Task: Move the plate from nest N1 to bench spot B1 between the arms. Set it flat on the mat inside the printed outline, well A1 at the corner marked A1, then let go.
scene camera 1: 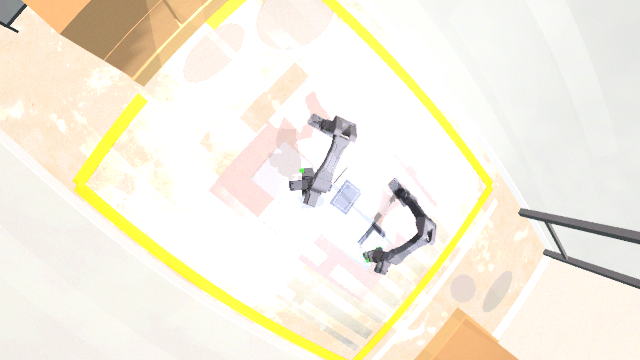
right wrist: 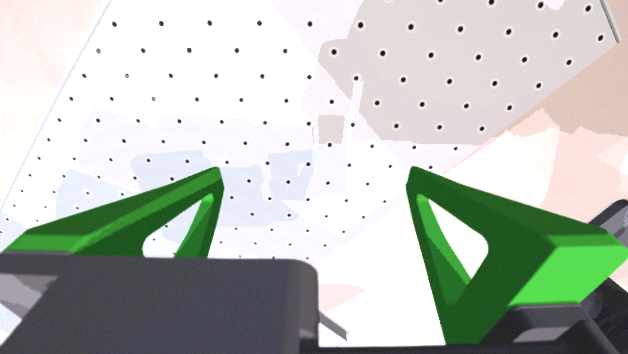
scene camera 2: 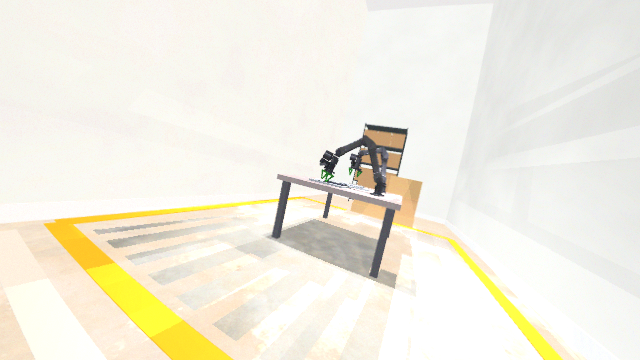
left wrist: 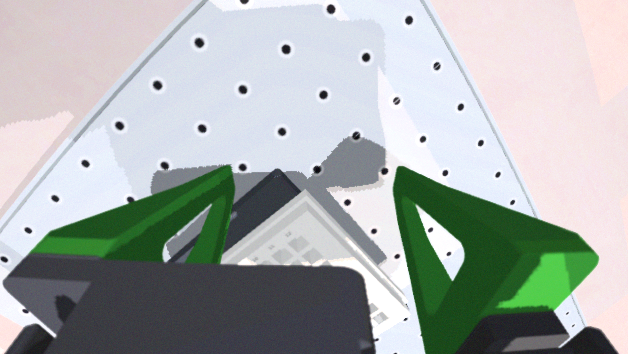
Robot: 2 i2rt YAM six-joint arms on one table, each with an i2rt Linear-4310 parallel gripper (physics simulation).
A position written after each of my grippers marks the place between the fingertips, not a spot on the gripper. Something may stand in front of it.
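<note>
White well plate point(left wrist: 302, 232) present; it is out of frame in the right wrist view. My left gripper point(left wrist: 313, 177) is also in the scene. My right gripper point(right wrist: 314, 177) is open and holds nothing.
</note>
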